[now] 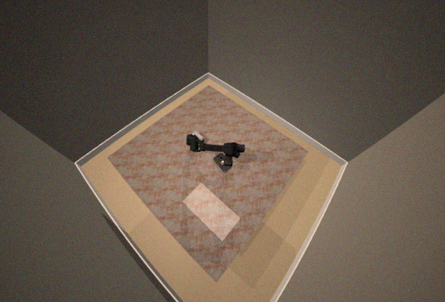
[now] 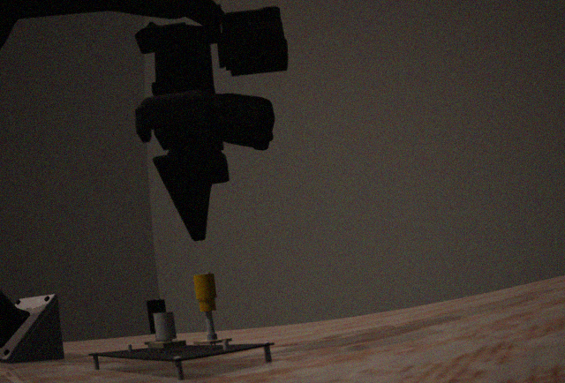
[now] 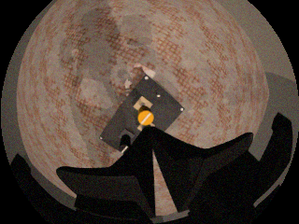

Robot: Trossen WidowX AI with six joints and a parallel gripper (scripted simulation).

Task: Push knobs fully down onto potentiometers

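Right now my gripper tip is 4 cm above the yellow knob. From my gripper tip the other things lie so: black knob 7 cm behind, 6 cm below, 1 cm to the right.
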